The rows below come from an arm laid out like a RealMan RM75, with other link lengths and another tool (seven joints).
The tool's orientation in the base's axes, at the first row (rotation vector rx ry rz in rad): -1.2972, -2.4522, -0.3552
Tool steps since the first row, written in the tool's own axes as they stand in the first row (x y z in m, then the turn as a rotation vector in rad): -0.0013, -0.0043, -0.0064, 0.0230, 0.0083, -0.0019; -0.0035, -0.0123, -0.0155, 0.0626, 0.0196, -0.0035; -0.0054, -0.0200, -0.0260, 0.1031, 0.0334, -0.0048; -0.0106, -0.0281, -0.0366, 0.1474, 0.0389, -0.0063; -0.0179, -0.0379, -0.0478, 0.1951, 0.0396, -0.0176; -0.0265, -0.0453, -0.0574, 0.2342, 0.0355, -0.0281
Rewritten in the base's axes. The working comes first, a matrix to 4 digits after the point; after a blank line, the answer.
The tool's axes in the first row as the columns of a matrix, in the base's axes (used below as rounded here):
-0.5236, 0.8323, -0.1820
0.7465, 0.5511, 0.3729
0.4107, 0.0594, -0.9098

-0.0017, -0.0057, 0.0050, -0.0048, 0.0210, 0.0117; -0.0056, -0.0152, 0.0119, -0.0158, 0.0562, 0.0301; -0.0091, -0.0247, 0.0202, -0.0253, 0.0936, 0.0487; -0.0112, -0.0370, 0.0273, -0.0437, 0.1291, 0.0686; -0.0135, -0.0521, 0.0339, -0.0660, 0.1609, 0.0985; -0.0134, -0.0662, 0.0386, -0.0880, 0.1839, 0.1239
